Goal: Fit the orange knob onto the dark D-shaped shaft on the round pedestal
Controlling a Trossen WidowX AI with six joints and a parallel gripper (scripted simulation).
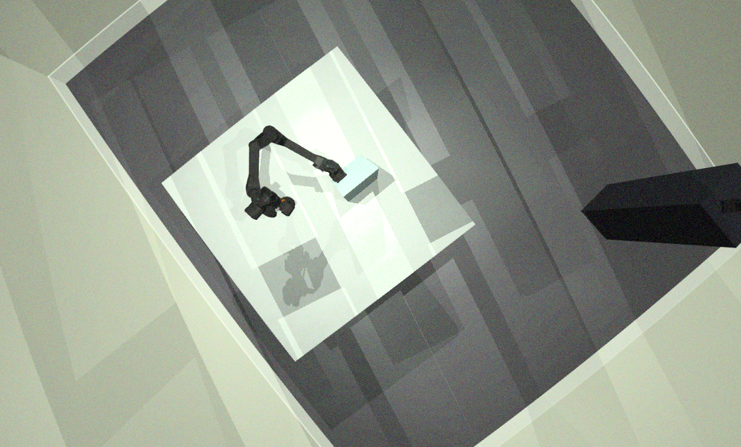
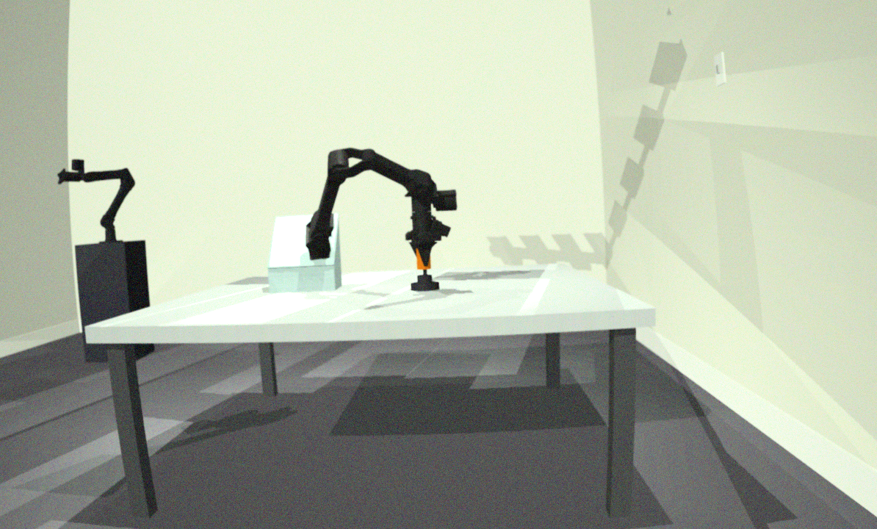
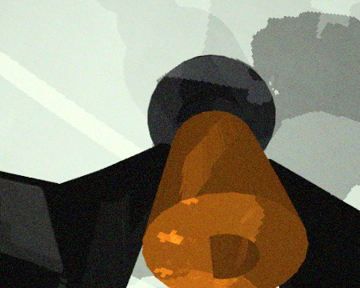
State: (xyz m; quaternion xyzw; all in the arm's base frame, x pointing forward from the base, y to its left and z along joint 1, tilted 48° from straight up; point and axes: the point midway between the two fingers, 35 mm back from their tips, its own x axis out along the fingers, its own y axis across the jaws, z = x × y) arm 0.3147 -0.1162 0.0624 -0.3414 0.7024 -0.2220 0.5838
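Now: gripper tip 20 mm below the orange knob. The rest, counted from my gripper tip: pedestal (40 mm below).
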